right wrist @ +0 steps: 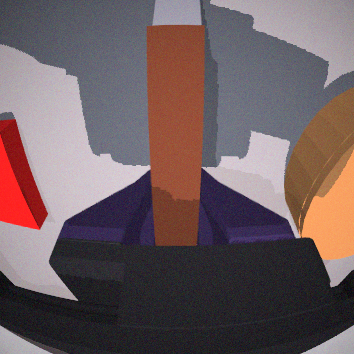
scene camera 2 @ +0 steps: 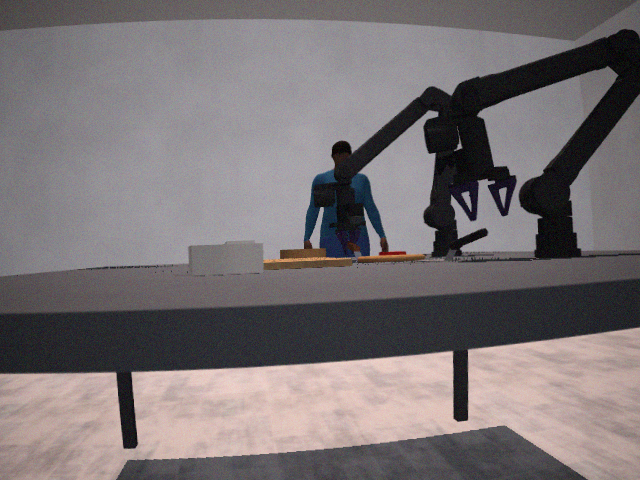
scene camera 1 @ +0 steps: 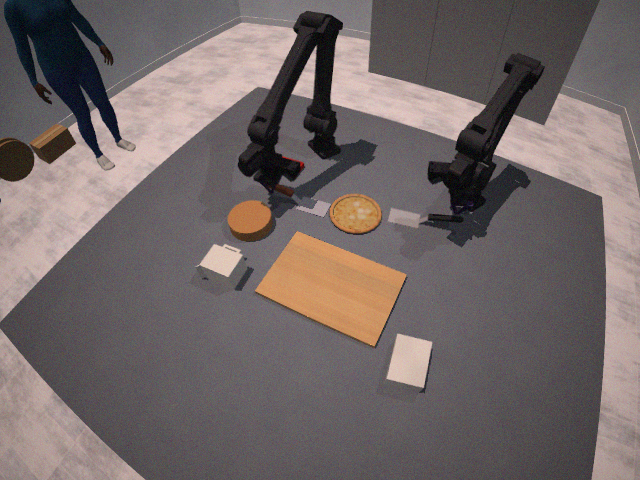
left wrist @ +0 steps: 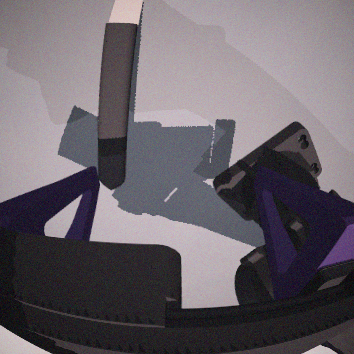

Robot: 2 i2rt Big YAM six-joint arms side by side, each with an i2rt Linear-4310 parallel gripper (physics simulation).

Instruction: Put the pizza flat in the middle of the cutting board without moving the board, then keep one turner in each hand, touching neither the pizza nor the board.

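The pizza point(scene camera 1: 355, 213) point(scene camera 2: 391, 258) lies flat on the table behind the bare wooden cutting board point(scene camera 1: 333, 289) point(scene camera 2: 307, 264). My left gripper point(scene camera 1: 462, 207) point(scene camera 2: 488, 217) point(left wrist: 176, 174) is open and empty, just above the handle end of the black-handled turner point(scene camera 1: 445, 218) point(scene camera 2: 470, 237) point(left wrist: 117, 85). That turner's handle is tilted up, and its pale blade lies to the right of the pizza in scene camera 1. My right gripper point(scene camera 1: 271, 190) point(right wrist: 176, 174) is shut on the brown handle of the other turner point(scene camera 1: 284, 190) point(right wrist: 175, 110), whose blade is low, just left of the pizza.
A round brown block point(scene camera 1: 250, 219) point(right wrist: 332, 200) stands near the right gripper, with a red block point(scene camera 1: 293, 163) point(right wrist: 20, 175) on its other side. A white box with a handle point(scene camera 1: 222, 259) stands left of the board; a plain white box point(scene camera 1: 409, 361) stands at its front right.
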